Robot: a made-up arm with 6 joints. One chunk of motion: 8 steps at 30 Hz.
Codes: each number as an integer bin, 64 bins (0 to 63) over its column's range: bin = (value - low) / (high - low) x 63, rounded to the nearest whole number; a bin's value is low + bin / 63 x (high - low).
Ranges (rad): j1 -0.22..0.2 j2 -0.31..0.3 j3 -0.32..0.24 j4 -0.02..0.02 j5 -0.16..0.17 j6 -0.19..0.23
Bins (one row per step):
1: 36 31 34 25 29 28
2: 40 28 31 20 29 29
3: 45 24 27 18 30 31
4: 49 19 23 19 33 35
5: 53 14 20 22 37 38
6: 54 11 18 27 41 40
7: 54 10 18 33 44 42
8: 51 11 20 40 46 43
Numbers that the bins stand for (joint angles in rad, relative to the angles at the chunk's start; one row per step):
1: 0.0200 -0.0098 -0.0178 -0.0041 -0.0081 -0.0033
2: 0.0467 -0.0389 -0.0444 -0.0073 -0.0081 0.0033
3: 0.0800 -0.0776 -0.0800 -0.0086 -0.0029 0.0167
4: 0.1067 -0.1260 -0.1156 -0.0079 0.0129 0.0433
5: 0.1333 -0.1744 -0.1422 -0.0060 0.0338 0.0633
6: 0.1400 -0.2035 -0.1600 -0.0029 0.0548 0.0767
7: 0.1400 -0.2132 -0.1600 0.0010 0.0705 0.0900
8: 0.1200 -0.2035 -0.1422 0.0054 0.0810 0.0967

